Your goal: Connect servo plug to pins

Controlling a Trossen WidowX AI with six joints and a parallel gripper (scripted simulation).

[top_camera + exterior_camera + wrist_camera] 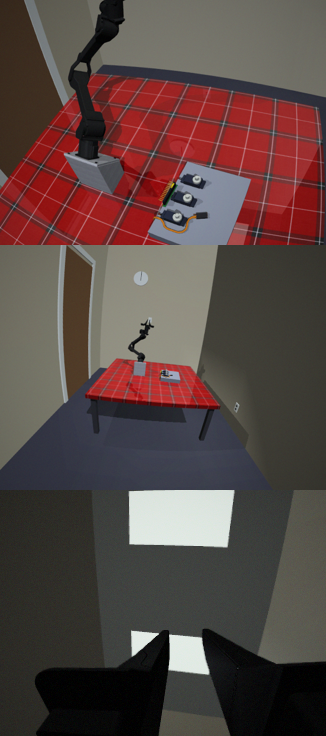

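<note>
The grey holder plate lies 42 cm ahead of my gripper tip, 34 cm to the right of it and 68 cm below it. From my gripper tip the other things lie so: yellow band: 27 cm ahead, 31 cm to the right, 63 cm below.
</note>
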